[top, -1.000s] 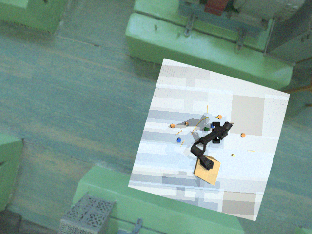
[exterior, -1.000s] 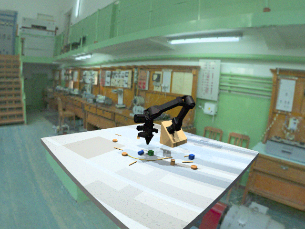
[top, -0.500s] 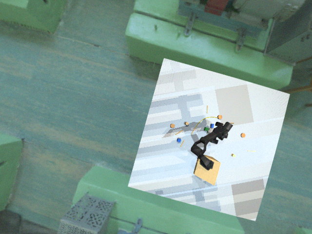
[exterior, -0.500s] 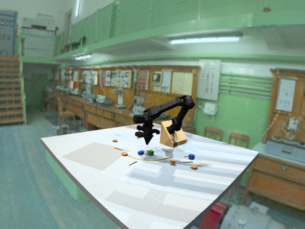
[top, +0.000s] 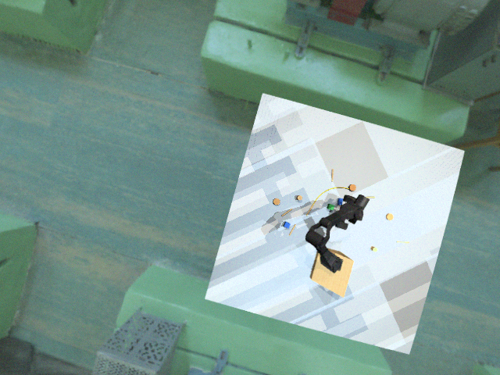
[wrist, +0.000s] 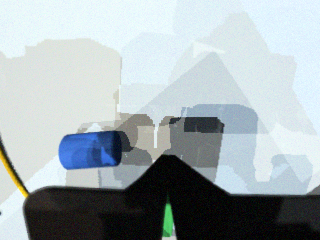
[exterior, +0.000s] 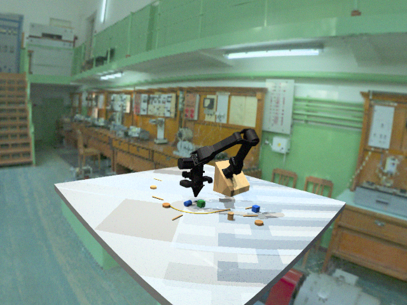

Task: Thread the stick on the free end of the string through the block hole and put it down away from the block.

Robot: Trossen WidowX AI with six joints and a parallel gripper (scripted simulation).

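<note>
My gripper tip is 6 cm short of the blue cylinder and 2 cm above it. Also, from my gripper tip: round wooden button 16 cm ahead, 5 cm to the right, 3 cm below; green cube 5 cm to the left, 2 cm below, 1 cm ahead; thin wooden stick 16 cm to the left, 3 cm below, 3 cm behind.
</note>
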